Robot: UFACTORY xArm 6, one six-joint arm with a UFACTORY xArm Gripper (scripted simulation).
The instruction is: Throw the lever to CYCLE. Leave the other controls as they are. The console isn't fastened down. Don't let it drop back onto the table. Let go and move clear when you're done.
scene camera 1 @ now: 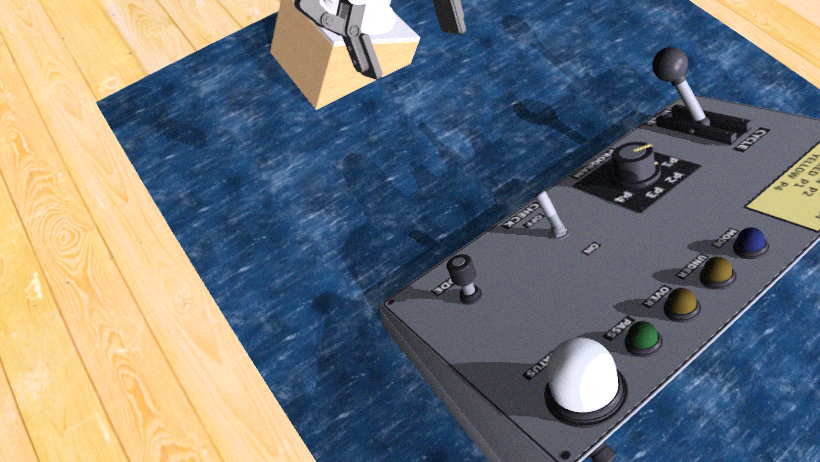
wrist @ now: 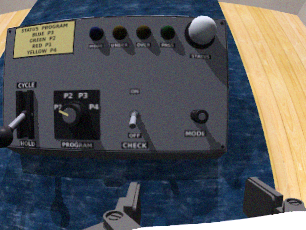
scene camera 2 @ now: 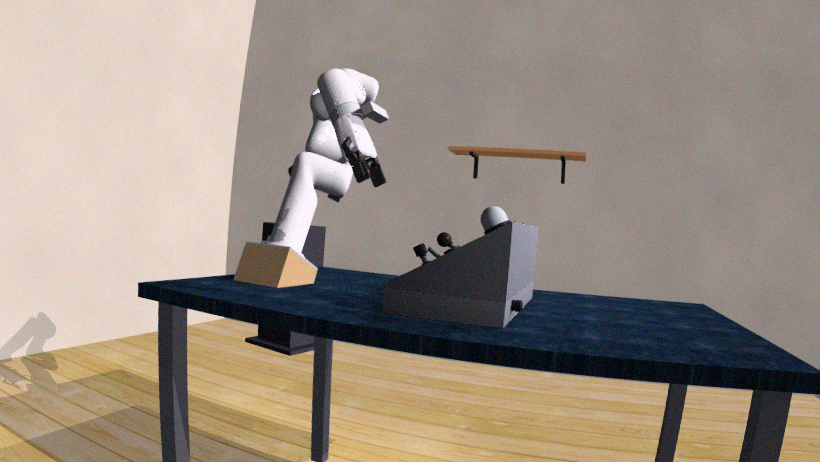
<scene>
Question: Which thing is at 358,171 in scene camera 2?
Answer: The gripper.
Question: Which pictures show the gripper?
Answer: Scene camera 1, the wrist view and scene camera 2: all of them.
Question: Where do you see a grey sloped console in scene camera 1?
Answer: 543,297
</scene>
